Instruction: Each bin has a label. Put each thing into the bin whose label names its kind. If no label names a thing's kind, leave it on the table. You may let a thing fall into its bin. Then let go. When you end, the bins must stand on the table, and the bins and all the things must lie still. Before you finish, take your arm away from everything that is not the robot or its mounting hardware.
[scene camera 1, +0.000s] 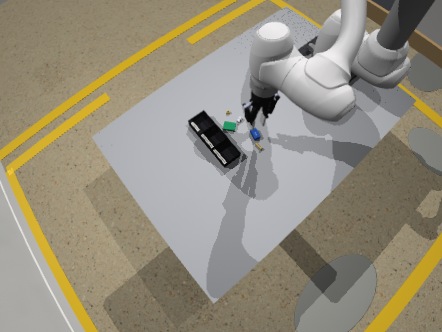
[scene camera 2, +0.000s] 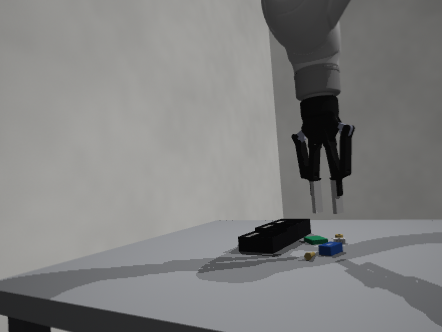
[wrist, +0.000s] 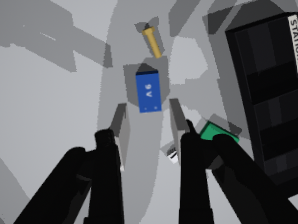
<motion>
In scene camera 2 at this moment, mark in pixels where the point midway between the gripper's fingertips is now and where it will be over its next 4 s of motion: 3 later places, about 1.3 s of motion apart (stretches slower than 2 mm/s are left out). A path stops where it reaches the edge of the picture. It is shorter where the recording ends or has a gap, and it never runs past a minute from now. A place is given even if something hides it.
My gripper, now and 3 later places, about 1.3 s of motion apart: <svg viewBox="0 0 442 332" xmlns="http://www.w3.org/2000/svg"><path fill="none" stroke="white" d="M328 212L331 250L328 224L282 216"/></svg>
</motion>
